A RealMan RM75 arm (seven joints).
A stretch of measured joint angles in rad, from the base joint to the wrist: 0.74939, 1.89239, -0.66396, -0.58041, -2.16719, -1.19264, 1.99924; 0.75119, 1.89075, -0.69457, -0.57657, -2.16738, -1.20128, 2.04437; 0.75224, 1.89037, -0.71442, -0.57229, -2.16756, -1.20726, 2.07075; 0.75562, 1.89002, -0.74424, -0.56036, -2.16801, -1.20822, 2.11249; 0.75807, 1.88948, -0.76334, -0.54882, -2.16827, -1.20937, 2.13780; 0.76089, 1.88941, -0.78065, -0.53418, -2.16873, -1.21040, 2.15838; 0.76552, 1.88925, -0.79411, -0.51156, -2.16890, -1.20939, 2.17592; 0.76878, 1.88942, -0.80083, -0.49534, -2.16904, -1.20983, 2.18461; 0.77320, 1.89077, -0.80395, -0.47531, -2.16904, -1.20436, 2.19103; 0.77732, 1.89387, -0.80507, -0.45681, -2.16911, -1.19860, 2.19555; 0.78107, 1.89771, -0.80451, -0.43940, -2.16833, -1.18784, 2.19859; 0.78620, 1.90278, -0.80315, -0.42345, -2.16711, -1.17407, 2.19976; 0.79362, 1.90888, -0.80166, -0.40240, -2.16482, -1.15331, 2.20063; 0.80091, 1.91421, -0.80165, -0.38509, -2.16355, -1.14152, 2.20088; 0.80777, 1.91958, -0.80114, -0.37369, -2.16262, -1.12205, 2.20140; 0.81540, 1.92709, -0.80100, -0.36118, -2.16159, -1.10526, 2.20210; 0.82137, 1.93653, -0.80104, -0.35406, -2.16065, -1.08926, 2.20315
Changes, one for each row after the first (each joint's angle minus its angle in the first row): 0.00180, -0.00164, -0.03061, 0.00384, -0.00019, -0.00864, 0.04513; 0.00285, -0.00202, -0.05046, 0.00812, -0.00037, -0.01462, 0.07151; 0.00623, -0.00237, -0.08028, 0.02005, -0.00082, -0.01558, 0.11325; 0.00868, -0.00291, -0.09938, 0.03159, -0.00108, -0.01673, 0.13856; 0.01150, -0.00298, -0.11669, 0.04623, -0.00154, -0.01776, 0.15914; 0.01613, -0.00314, -0.13015, 0.06885, -0.00171, -0.01675, 0.17668; 0.01939, -0.00297, -0.13687, 0.08507, -0.00185, -0.01719, 0.18537; 0.02381, -0.00162, -0.13999, 0.10510, -0.00185, -0.01172, 0.19179; 0.02793, 0.00148, -0.14111, 0.12360, -0.00192, -0.00596, 0.19631; 0.03168, 0.00532, -0.14055, 0.14101, -0.00114, 0.00480, 0.19935; 0.03681, 0.01039, -0.13919, 0.15696, 0.00008, 0.01857, 0.20052; 0.04423, 0.01649, -0.13770, 0.17801, 0.00237, 0.03933, 0.20139; 0.05152, 0.02182, -0.13769, 0.19532, 0.00364, 0.05112, 0.20164; 0.05838, 0.02719, -0.13718, 0.20672, 0.00457, 0.07059, 0.20216; 0.06601, 0.03470, -0.13704, 0.21923, 0.00560, 0.08738, 0.20286; 0.07198, 0.04414, -0.13708, 0.22635, 0.00654, 0.10338, 0.20391
